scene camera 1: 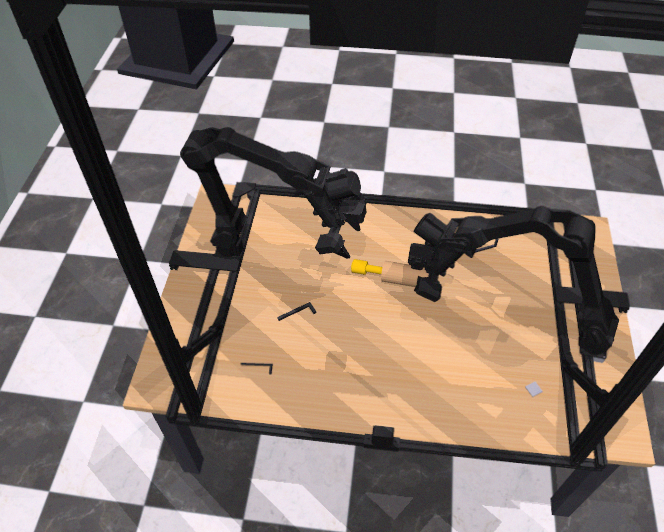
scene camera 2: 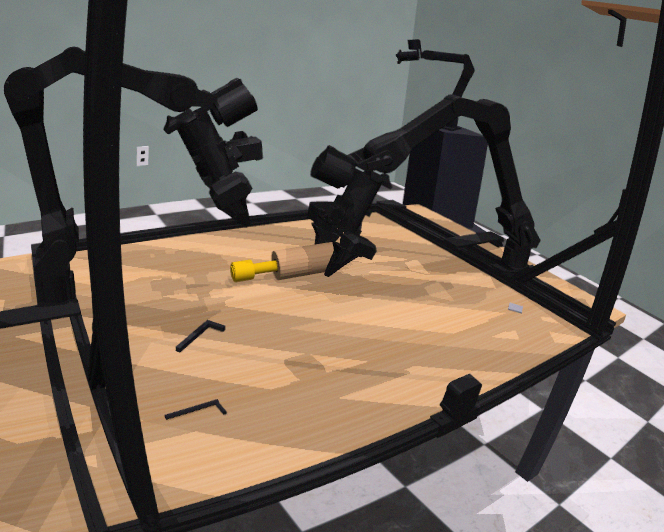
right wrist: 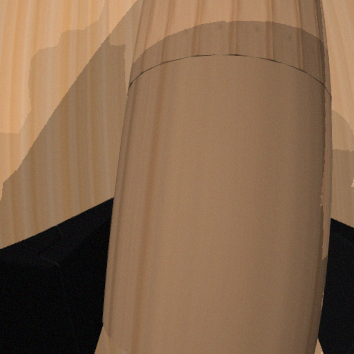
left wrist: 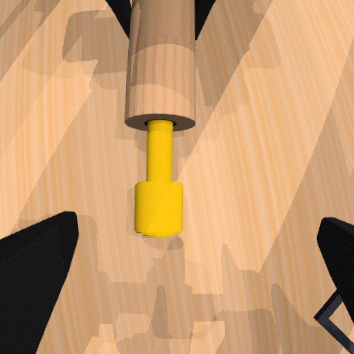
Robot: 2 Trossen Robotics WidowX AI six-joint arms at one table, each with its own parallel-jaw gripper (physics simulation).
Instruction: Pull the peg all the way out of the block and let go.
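Seen in the pictures: left gripper, fingertip midpoint: [scene camera 1: 353, 244] [scene camera 2: 241, 216] [left wrist: 202, 227]; right gripper, fingertip midpoint: [scene camera 1: 417, 282] [scene camera 2: 319, 269] [right wrist: 207, 211]; left arm's base at its link origin: [scene camera 1: 229, 250] [scene camera 2: 56, 298]; right arm's base at its link origin: [scene camera 1: 592, 345] [scene camera 2: 514, 264].
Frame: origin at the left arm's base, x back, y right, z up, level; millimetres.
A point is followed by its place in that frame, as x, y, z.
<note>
The yellow peg [scene camera 1: 359, 267] @[-361, -34, 17] [scene camera 2: 242, 270] @[-354, -30, 12] [left wrist: 159, 207] @[-358, -44, 22] has a thick head and a thinner shaft. Its shaft end is inside the hole of the block [scene camera 1: 391, 272] @[-448, -30, 32] [scene camera 2: 302, 262] @[-467, -22, 23] [left wrist: 161, 95] @[-434, -45, 37] [right wrist: 225, 150] @[-502, -44, 43], a wooden cylinder lying roughly level; a stretch of shaft shows outside it. My left gripper [scene camera 1: 350, 241] @[-346, -23, 119] [left wrist: 202, 227] @[-346, -23, 119] is open and empty, above and beside the peg's head; in the left wrist view its fingers stand wide on either side, apart from the head. My right gripper [scene camera 2: 323, 257] @[-516, -49, -8] [right wrist: 207, 211] @[-516, -49, -8] is shut on the block's far end from the peg.
Two black L-shaped keys lie on the table, one [scene camera 1: 294, 310] @[-234, 129, -12] [scene camera 2: 192, 336] @[-230, 137, -11] nearer the arms and one [scene camera 1: 256, 364] @[-198, 303, -14] [scene camera 2: 191, 410] @[-196, 305, -15] nearer the front left. A small grey square [scene camera 1: 533, 389] @[-850, 174, -16] [scene camera 2: 515, 307] @[-850, 172, -16] lies at the right. A black frame rail [scene camera 1: 288, 432] @[-330, 438, -25] borders the table.
</note>
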